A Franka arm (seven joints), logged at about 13 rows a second.
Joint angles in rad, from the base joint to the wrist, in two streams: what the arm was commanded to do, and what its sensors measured. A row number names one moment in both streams.
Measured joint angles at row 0:
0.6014, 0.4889, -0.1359, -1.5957, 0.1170, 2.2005, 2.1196
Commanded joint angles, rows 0 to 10:
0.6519, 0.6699, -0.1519, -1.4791, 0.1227, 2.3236, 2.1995
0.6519, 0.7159, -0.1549, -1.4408, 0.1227, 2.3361, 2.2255
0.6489, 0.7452, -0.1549, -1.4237, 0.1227, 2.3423, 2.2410
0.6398, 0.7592, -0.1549, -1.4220, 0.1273, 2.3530, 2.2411
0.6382, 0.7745, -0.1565, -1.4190, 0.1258, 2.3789, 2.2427
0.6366, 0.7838, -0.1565, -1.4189, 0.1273, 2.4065, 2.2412
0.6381, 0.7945, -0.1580, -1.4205, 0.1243, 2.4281, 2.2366
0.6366, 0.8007, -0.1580, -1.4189, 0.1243, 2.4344, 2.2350
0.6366, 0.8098, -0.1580, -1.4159, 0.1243, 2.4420, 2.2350
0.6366, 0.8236, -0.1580, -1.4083, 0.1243, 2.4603, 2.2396
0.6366, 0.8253, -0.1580, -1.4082, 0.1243, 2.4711, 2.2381
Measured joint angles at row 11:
0.6367, 0.7838, -0.1560, -1.4560, 0.1170, 2.4379, 2.2254
